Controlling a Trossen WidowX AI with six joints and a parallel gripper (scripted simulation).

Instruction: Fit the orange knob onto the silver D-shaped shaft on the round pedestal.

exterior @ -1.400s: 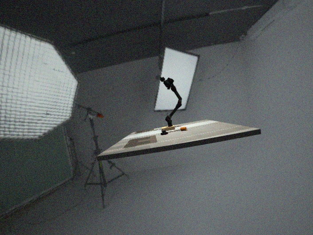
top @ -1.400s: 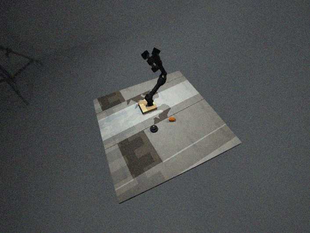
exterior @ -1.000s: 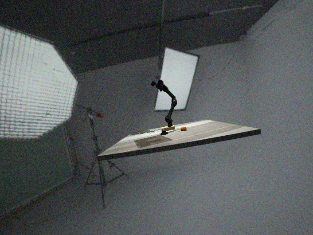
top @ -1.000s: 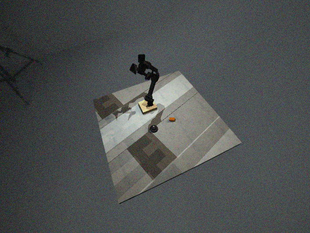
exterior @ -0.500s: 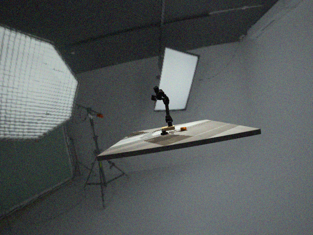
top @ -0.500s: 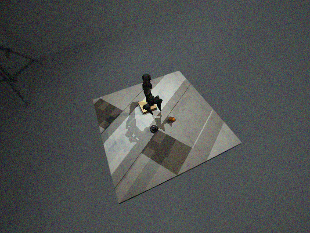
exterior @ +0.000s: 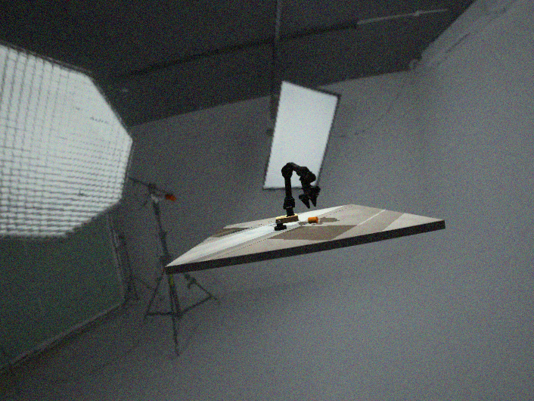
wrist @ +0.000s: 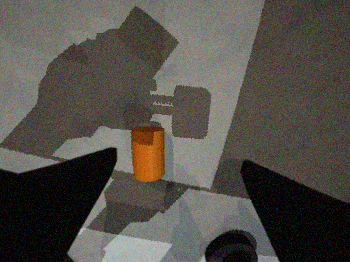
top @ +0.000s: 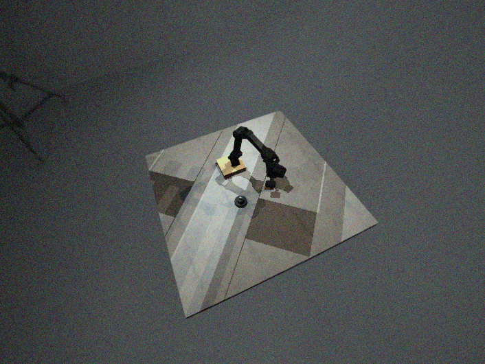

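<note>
My gripper tip is 30 mm past the orange knob and 90 mm above it. Also, from my gripper tip: dark round pedestal (10 mm ahead, 230 mm to the right, 80 mm below).
</note>
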